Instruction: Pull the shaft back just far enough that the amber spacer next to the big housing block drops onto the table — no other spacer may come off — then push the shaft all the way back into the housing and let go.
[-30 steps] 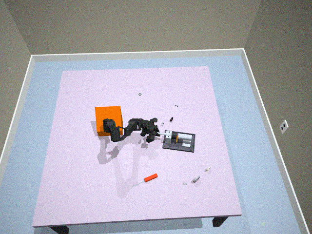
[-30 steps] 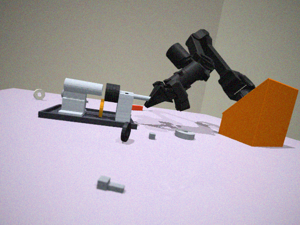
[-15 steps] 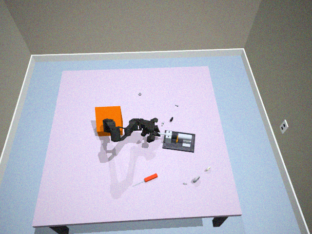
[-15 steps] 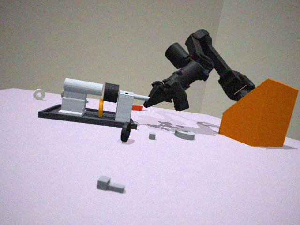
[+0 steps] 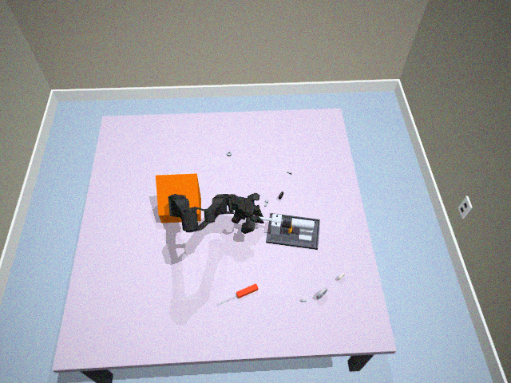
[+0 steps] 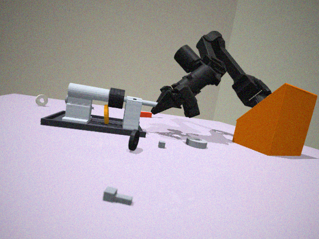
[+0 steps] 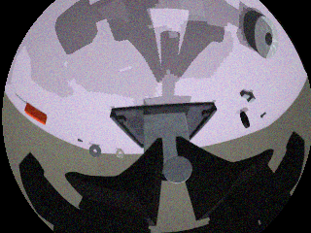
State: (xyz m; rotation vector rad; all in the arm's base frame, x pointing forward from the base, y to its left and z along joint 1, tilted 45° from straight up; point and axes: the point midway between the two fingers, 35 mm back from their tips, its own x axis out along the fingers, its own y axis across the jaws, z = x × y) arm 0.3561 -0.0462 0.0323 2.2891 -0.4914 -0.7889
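The grey shaft lies 40 mm ahead of my gripper tip, 20 mm above it and 10 mm to the right of it. From my gripper tip the other things lie so: grey washer: 110 mm to the left, 90 mm behind, 50 mm below; then amber spacer: 120 mm ahead, 20 mm to the right, 20 mm below; then black ring: 170 mm to the left, 80 mm ahead, 40 mm below.
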